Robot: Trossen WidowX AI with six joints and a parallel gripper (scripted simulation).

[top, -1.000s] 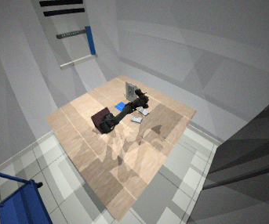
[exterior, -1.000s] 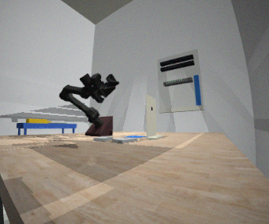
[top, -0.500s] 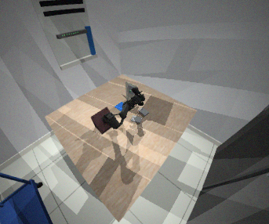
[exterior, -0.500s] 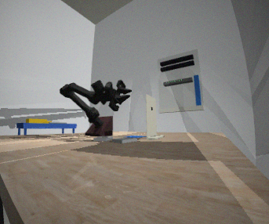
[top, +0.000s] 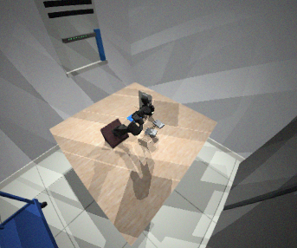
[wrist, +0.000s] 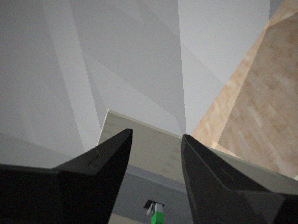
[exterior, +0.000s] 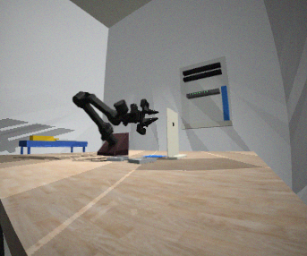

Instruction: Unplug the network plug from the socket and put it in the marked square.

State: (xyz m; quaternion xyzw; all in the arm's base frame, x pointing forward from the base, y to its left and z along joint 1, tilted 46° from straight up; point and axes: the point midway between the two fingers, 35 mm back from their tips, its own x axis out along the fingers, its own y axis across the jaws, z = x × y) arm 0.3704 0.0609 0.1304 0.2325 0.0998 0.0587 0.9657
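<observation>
Now: gripper tip 10 mm short of the plug, 100 mm to the right of it and 40 mm above it. From my gripper tip the other things lie so: upright panel 30 mm ahead, 110 mm to the left, 100 mm below; blue marked square 120 mm behind, 130 mm to the left, 220 mm below.
</observation>
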